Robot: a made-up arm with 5 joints.
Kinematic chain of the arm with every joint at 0, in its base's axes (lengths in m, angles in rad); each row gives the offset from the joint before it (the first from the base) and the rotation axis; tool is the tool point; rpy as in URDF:
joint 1: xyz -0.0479 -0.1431 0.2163 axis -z
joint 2: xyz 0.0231 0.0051 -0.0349 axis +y
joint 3: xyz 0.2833 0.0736 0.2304 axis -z
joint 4: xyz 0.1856 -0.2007 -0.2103 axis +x
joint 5: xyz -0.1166 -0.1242 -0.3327 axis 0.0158 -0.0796 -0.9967
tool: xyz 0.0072 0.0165 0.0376 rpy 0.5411 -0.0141 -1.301
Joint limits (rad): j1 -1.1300..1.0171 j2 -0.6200..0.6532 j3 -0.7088..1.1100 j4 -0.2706..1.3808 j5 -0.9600..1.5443
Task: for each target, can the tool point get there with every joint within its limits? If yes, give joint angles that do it. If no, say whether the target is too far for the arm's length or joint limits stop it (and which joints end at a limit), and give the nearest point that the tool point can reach.
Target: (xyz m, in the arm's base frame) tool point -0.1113 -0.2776 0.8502
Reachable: no: joint limits stop it (at a limit: joint 1, joint 2, joint 3, joint 4) | nearest point 0.2063 -0.4700 0.2869 | short by 0.675 m
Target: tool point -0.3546 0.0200 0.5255
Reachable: no: joint limits stop it (at a limit: joint 1, joint 2, joint 3, joint 4) | nearest point -0.0622 0.2406 0.2370 | short by 0.466 m
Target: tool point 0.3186 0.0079 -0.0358
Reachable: yes | joints -0.2596 -0.0483 0.1364 0.9816 0.1913
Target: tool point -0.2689 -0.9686 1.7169
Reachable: no: too far | nearest point 0.1463 -0.7878 0.3489 | short by 1.441 m
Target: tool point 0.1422 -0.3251 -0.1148
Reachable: yes | joints -0.0876 0.0925 0.5963 0.0596 -0.5829
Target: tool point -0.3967 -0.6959 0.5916
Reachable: no: joint limits stop it (at a limit: joint 1, joint 2, joint 4, joint 5) | nearest point -0.0734 -0.7101 0.2192 | short by 0.493 m
